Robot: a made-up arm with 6 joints. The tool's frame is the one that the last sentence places. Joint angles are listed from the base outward.
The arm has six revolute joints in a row. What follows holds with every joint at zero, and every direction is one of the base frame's.
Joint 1 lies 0.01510 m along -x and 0.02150 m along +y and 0.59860 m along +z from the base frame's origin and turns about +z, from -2.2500 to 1.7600 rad.
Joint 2 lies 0.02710 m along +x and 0.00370 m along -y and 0.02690 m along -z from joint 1 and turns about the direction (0.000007, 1, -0.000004), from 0.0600 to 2.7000 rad.
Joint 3 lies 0.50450 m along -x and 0.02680 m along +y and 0.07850 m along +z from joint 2 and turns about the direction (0.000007, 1, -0.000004), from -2.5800 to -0.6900 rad.
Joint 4 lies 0.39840 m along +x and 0.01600 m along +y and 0.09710 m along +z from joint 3 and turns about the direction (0.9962, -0.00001, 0.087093), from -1.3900 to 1.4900 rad.
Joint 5 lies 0.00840 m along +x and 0.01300 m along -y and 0.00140 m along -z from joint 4 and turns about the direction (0.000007, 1, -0.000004), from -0.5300 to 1.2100 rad.
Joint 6 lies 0.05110 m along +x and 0.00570 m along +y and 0.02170 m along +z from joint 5 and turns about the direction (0.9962, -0.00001, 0.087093), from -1.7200 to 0.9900 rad.
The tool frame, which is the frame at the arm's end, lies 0.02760 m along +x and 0.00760 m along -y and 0.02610 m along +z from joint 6; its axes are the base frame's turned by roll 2.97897, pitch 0.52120 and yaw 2.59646 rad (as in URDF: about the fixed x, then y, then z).
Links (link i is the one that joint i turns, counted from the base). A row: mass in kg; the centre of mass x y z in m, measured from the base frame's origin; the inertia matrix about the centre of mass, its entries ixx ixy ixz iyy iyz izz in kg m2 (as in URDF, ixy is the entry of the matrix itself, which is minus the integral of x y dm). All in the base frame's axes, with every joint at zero. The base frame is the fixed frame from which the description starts. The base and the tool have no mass.
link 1: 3.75; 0.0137 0.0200 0.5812; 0.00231 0 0 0.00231 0 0.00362
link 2: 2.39; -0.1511 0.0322 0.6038; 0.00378 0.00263 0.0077 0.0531 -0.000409 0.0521
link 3: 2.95; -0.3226 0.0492 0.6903; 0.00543 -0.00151 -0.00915 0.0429 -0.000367 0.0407
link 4: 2.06; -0.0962 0.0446 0.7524; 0.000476 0 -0.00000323 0.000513 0 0.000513
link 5: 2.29; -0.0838 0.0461 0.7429; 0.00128 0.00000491 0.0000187 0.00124 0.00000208 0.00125
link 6: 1.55; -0.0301 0.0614 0.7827; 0.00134 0 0.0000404 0.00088 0 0.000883
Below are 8 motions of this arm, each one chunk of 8 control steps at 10 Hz.
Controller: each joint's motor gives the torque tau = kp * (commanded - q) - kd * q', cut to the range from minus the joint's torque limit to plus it. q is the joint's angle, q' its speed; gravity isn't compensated. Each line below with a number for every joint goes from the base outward.
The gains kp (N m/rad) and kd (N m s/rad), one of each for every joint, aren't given. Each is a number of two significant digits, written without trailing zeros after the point. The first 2 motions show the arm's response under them.
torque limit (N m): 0.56 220 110 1.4 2.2 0.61
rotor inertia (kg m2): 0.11 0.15 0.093 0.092 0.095 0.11
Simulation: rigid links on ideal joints. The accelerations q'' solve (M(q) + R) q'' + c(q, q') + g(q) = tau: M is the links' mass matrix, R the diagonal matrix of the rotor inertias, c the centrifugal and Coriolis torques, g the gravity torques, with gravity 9.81 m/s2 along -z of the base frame. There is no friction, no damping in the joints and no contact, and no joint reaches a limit. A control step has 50 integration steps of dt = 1/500 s. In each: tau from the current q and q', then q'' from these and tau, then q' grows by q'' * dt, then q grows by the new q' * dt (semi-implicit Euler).
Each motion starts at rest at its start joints. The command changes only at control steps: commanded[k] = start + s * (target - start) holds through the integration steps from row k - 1 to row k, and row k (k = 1, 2, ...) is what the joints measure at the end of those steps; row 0 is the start. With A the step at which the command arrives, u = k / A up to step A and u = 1 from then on. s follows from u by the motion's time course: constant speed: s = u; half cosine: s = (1 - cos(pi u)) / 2; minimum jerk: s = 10 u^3 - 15 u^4 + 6 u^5; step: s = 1 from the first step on.
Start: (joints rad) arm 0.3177 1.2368 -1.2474 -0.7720 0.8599 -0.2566
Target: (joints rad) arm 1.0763 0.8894 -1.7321 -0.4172 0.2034 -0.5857
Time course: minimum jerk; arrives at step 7
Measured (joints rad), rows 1 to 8:
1: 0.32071 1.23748 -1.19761 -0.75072 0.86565 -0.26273
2: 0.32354 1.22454 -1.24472 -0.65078 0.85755 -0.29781
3: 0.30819 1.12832 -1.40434 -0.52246 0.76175 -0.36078
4: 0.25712 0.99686 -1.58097 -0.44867 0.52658 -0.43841
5: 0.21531 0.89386 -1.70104 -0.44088 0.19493 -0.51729
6: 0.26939 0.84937 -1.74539 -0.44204 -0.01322 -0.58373
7: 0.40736 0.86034 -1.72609 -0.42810 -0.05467 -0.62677
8: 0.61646 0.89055 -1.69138 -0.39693 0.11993 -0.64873
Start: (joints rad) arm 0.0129 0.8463 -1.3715 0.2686 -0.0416 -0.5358
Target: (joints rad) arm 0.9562 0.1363 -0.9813 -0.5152 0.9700 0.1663
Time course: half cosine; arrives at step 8
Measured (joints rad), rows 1 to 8:
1: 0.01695 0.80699 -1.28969 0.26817 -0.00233 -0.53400
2: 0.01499 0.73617 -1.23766 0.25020 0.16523 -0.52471
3: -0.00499 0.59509 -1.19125 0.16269 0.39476 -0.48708
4: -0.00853 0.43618 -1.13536 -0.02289 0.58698 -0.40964
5: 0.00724 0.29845 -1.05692 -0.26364 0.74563 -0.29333
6: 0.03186 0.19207 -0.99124 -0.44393 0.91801 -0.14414
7: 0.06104 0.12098 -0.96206 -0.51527 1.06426 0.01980
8: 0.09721 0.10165 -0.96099 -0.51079 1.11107 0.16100
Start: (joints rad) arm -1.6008 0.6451 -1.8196 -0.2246 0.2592 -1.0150
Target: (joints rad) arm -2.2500 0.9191 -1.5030 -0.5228 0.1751 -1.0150
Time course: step
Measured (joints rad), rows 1 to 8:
1: -1.52503 0.74177 -1.56445 -0.37459 0.08166 -0.98811
2: -1.29477 1.03480 -1.37648 -0.57511 0.02779 -0.97297
3: -1.31296 1.02013 -1.26525 -0.58127 0.32616 -1.01199
4: -1.48204 0.92389 -1.53831 -0.45452 0.68498 -1.08281
5: -1.68220 0.82683 -1.55425 -0.47323 0.82014 -1.11117
6: -1.75326 0.89675 -1.48406 -0.55896 0.77767 -1.11449
7: -1.84353 0.96340 -1.40006 -0.54154 0.58495 -1.10023
8: -2.01972 0.94902 -1.43148 -0.44004 0.30465 -1.08686

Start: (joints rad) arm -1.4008 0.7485 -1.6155 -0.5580 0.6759 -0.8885
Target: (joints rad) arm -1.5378 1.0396 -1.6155 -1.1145 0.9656 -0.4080
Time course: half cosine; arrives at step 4
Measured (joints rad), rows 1 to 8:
1: -1.39283 0.77035 -1.59907 -0.59169 0.72507 -0.88304
2: -1.34638 0.88544 -1.61677 -0.71225 0.86618 -0.85728
3: -1.27873 1.02420 -1.56579 -0.94193 1.01451 -0.79011
4: -1.28805 1.09539 -1.51582 -1.11917 1.06574 -0.68513
5: -1.37180 1.06976 -1.54983 -1.11813 1.00465 -0.55432
6: -1.51101 1.02178 -1.60911 -1.05578 0.95083 -0.43401
7: -1.60743 1.01566 -1.60357 -1.05530 0.97777 -0.35413
8: -1.64355 1.04663 -1.56647 -1.08162 1.02908 -0.33098

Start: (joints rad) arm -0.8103 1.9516 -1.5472 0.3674 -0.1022 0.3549
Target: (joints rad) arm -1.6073 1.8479 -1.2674 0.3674 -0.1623 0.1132
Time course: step
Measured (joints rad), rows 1 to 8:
1: -0.81718 1.83853 -1.11248 0.32325 -0.17220 0.32195
2: -0.81679 1.94510 -1.18577 0.47475 -0.07688 0.24408
3: -0.82346 1.88191 -1.22788 0.60196 0.04068 0.15208
4: -0.82996 1.85947 -1.24565 0.63061 -0.00258 0.07932
5: -0.83602 1.88659 -1.21116 0.55145 -0.17602 0.04233
6: -0.84598 1.89982 -1.19699 0.43221 -0.20218 0.04092
7: -0.85860 1.88584 -1.22208 0.37073 -0.07894 0.06084
8: -0.87204 1.87684 -1.22601 0.37264 -0.03604 0.08865

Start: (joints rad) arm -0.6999 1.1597 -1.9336 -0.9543 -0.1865 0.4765
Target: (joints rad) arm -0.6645 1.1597 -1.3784 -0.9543 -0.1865 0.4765
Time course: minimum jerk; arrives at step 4
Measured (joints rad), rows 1 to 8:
1: -0.67898 1.14781 -1.83879 -0.95180 -0.20253 0.47622
2: -0.63122 1.14524 -1.57001 -0.94392 -0.22590 0.47855
3: -0.60135 1.19561 -1.29359 -0.94727 -0.19172 0.47374
4: -0.60746 1.22958 -1.24851 -0.97460 -0.07659 0.43921
5: -0.65021 1.17721 -1.34219 -0.98779 -0.02959 0.39451
6: -0.70010 1.13516 -1.37266 -0.96351 -0.15919 0.38046
7: -0.71274 1.16093 -1.33409 -0.93544 -0.29903 0.39752
8: -0.70847 1.19090 -1.30061 -0.94285 -0.23222 0.42034

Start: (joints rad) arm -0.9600 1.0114 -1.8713 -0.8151 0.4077 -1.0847
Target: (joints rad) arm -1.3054 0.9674 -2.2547 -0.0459 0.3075 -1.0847
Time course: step
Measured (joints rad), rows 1 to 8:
1: -1.09962 1.04832 -2.22743 -0.65911 0.42543 -1.10874
2: -1.22370 0.89777 -2.33021 -0.32103 0.33054 -1.13009
3: -1.25290 0.85491 -2.35687 0.01610 0.15547 -1.11544
4: -1.25015 0.92046 -2.27793 0.15393 0.03469 -1.06995
5: -1.25001 0.99820 -2.19580 0.14750 0.10972 -1.04010
6: -1.33197 1.00569 -2.19598 0.06370 0.43256 -1.05277
7: -1.43608 0.95758 -2.25409 -0.04625 0.69949 -1.09439
8: -1.48891 0.91795 -2.29172 -0.11289 0.79734 -1.13455

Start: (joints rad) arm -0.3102 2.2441 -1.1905 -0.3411 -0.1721 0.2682
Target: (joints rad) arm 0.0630 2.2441 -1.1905 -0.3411 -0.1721 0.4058
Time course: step
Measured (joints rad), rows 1 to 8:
1: -0.30960 2.28162 -1.16169 -0.33956 -0.16475 0.29194
2: -0.30722 2.30724 -1.12376 -0.32180 -0.09967 0.33943
3: -0.30222 2.29310 -1.15355 -0.29639 -0.04387 0.38544
4: -0.29723 2.27594 -1.17039 -0.30278 -0.10672 0.42082
5: -0.29175 2.28407 -1.15492 -0.32676 -0.19278 0.43883
6: -0.28392 2.29335 -1.14651 -0.33302 -0.16027 0.43681
7: -0.27396 2.28877 -1.15395 -0.32131 -0.07745 0.42092
8: -0.26315 2.28452 -1.15787 -0.31270 -0.07893 0.40160

